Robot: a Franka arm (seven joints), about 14 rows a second.
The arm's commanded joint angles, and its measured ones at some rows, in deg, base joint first. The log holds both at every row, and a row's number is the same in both.
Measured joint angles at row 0:
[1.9, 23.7, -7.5, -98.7, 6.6, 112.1, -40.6]
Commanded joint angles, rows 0 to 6:
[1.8, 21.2, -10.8, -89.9, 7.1, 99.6, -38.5]
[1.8, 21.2, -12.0, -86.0, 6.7, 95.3, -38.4]
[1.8, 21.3, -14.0, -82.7, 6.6, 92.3, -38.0]
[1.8, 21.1, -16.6, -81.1, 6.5, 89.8, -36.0]
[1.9, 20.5, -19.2, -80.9, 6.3, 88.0, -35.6]
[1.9, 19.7, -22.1, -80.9, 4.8, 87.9, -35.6]
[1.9, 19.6, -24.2, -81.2, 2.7, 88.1, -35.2]
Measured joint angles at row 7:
[1.7, 19.5, -20.4, -81.8, 5.2, 89.4, -36.6]
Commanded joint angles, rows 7 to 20:
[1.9, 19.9, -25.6, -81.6, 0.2, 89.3, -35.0]
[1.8, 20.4, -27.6, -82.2, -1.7, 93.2, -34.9]
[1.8, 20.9, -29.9, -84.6, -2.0, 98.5, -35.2]
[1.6, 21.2, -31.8, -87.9, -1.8, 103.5, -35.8]
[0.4, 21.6, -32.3, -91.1, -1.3, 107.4, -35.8]
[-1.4, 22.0, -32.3, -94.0, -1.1, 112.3, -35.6]
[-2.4, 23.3, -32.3, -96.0, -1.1, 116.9, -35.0]
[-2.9, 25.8, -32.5, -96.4, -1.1, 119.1, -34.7]
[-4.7, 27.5, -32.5, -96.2, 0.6, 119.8, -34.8]
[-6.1, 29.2, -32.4, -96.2, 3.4, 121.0, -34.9]
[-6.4, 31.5, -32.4, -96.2, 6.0, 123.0, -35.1]
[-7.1, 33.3, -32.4, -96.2, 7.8, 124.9, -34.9]
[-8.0, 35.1, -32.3, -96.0, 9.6, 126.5, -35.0]
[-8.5, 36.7, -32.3, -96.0, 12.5, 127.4, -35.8]
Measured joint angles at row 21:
[-7.6, 33.7, -32.2, -97.1, 8.3, 125.6, -35.7]
